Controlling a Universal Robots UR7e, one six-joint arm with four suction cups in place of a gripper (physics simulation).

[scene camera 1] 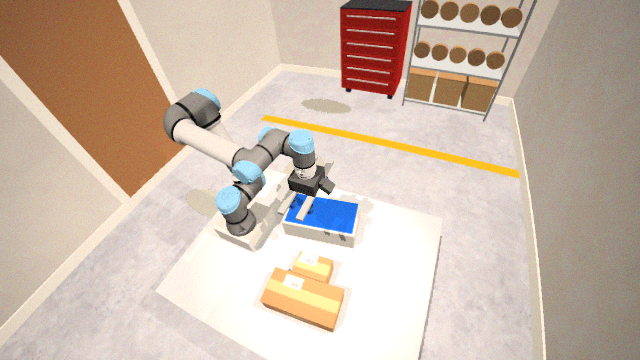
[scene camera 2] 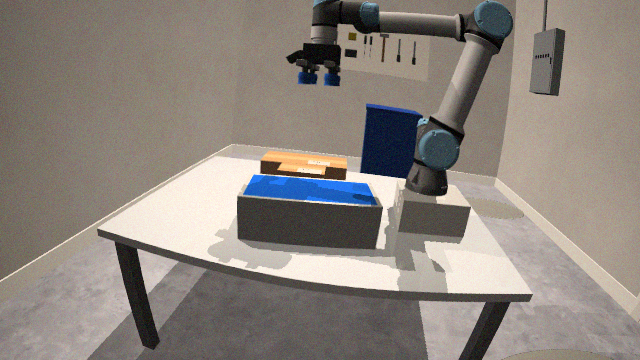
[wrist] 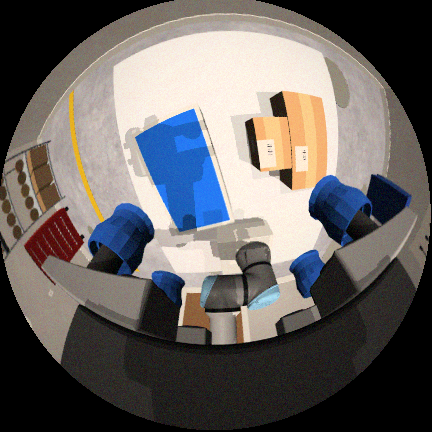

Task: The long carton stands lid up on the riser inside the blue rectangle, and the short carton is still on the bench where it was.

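Where they show: hand, its tool point: (scene camera 2: 320, 84) (wrist: 236, 252); arm's base, origin of its link: (scene camera 1: 241, 223) (scene camera 2: 426, 188) (wrist: 252, 254).
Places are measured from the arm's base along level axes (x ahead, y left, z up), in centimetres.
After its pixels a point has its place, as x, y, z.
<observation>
The long carton (scene camera 1: 304, 301) {45.8, -22.0, -0.2} (scene camera 2: 287, 158) {50.2, -18.7, -0.3} (wrist: 309, 125) {48.7, -20.1, -0.1} lies on the bench (scene camera 1: 390, 280) {76.2, 2.7, -10.2} (scene camera 2: 165, 210) {81.1, 23.7, -10.2} (wrist: 235, 60) {75.3, -2.6, -10.2}, its tape and white label facing up. The short carton (scene camera 1: 314, 270) {44.2, -8.6, -0.2} (scene camera 2: 291, 167) {46.2, -6.2, -0.2} (wrist: 276, 131) {45.9, -7.9, -0.2} is on the bench right beside its long side, label up; whether they touch is unclear. The riser (scene camera 1: 316, 234) {37.1, 9.5, -3.2} (scene camera 2: 307, 220) {35.0, 29.3, -3.0} has the blue rectangle (scene camera 1: 332, 215) {41.7, 19.5, 1.8} (scene camera 2: 310, 188) {36.1, 19.1, 1.8} (wrist: 212, 172) {36.2, 11.2, 1.8} on its top, with no carton on it. My gripper (scene camera 1: 302, 206) (scene camera 2: 319, 79) {37.2, 8.7, 29.4} is open, with nothing on its blue cups, high above the bench and apart from both cartons.
The arm's base block (scene camera 1: 239, 239) {4.1, -8.1, -0.2} (scene camera 2: 434, 215) {-0.8, 14.3, -3.7} stands on the bench beside the riser. A red drawer cabinet (scene camera 1: 372, 50) (wrist: 55, 242) and a shelf rack stand beyond the bench. A dark blue cabinet (scene camera 2: 390, 142) (wrist: 387, 196) stands behind the bench in scene camera 2.
</observation>
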